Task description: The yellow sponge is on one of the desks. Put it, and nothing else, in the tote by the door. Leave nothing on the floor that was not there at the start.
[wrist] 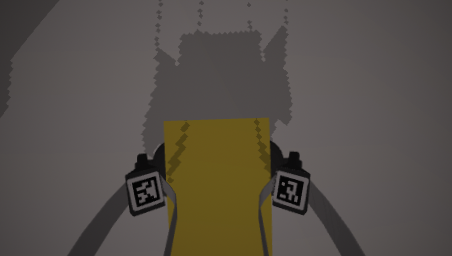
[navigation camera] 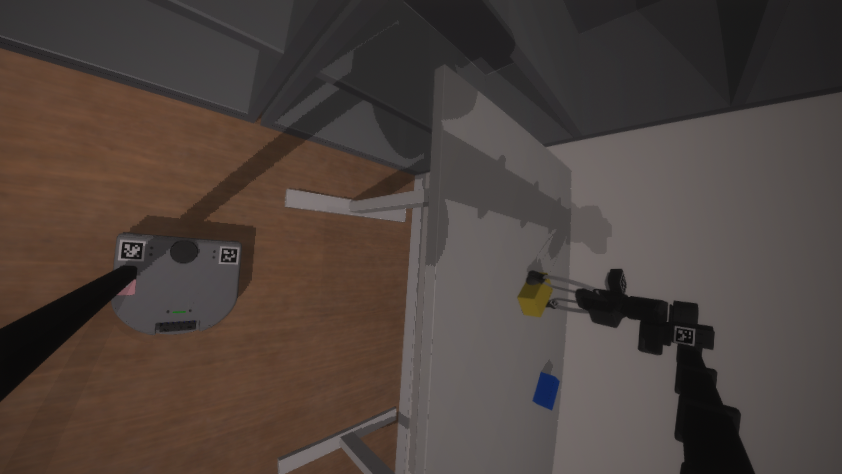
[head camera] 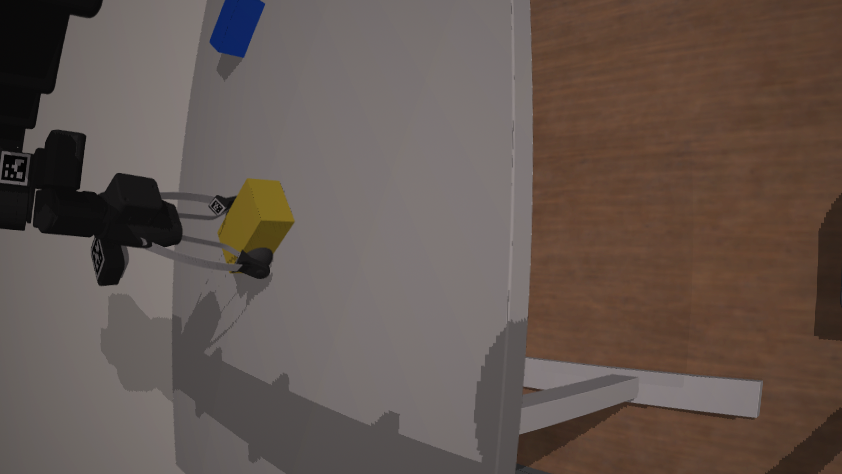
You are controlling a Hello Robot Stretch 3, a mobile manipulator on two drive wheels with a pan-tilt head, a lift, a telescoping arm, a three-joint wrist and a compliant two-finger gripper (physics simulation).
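Through the head camera I see my gripper (head camera: pixel 260 237) together with a yellow sponge (head camera: pixel 260 216). The wrist view shows me the sponge (wrist: pixel 217 168) and the gripper (wrist: pixel 218 159). In the navigation camera view, too, I find the gripper (navigation camera: pixel 531 288) and the sponge (navigation camera: pixel 533 299).
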